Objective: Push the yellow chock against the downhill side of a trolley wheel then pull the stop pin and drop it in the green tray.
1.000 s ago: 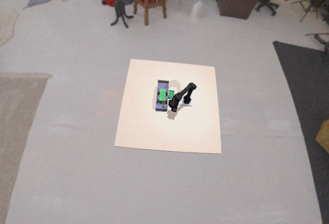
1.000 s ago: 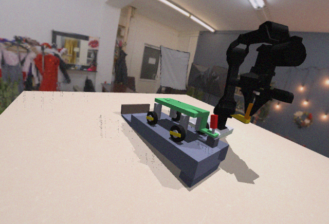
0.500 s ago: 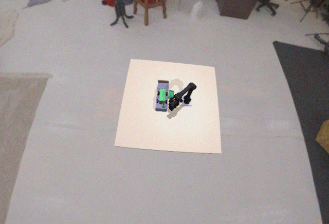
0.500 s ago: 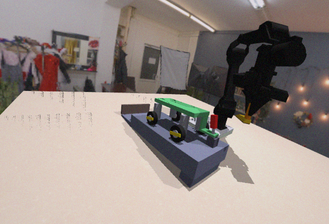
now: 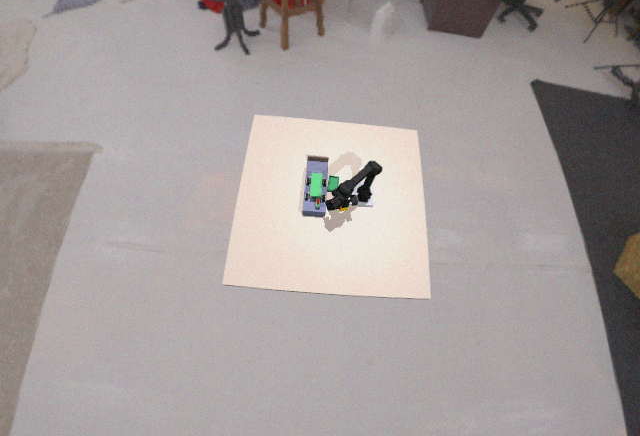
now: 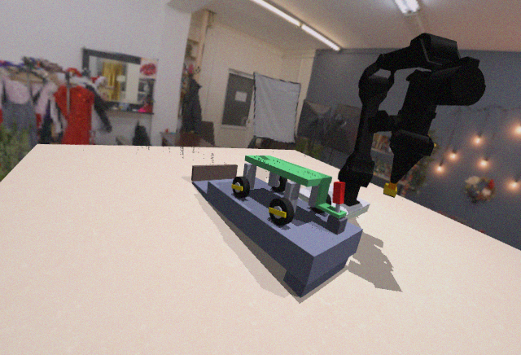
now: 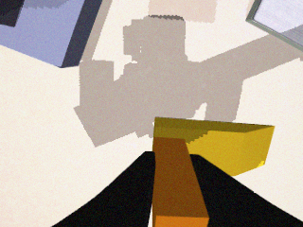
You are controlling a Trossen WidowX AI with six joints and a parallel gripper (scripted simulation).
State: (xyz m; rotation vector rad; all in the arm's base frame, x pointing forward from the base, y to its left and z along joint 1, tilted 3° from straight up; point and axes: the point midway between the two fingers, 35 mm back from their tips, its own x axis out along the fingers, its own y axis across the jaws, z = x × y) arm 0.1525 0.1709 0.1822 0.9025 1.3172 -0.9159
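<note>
Right now the yellow chock is 20 mm behind my gripper tip, 10 mm to the right of it and 10 mm below it. The rest, counted from my gripper tip: green-decked trolley: 170 mm ahead, 140 mm to the right, 60 mm below; red-headed stop pin: 140 mm ahead, 40 mm below, 20 mm to the right; blue-grey ramp: 170 mm ahead, 140 mm to the right, 130 mm below.
</note>
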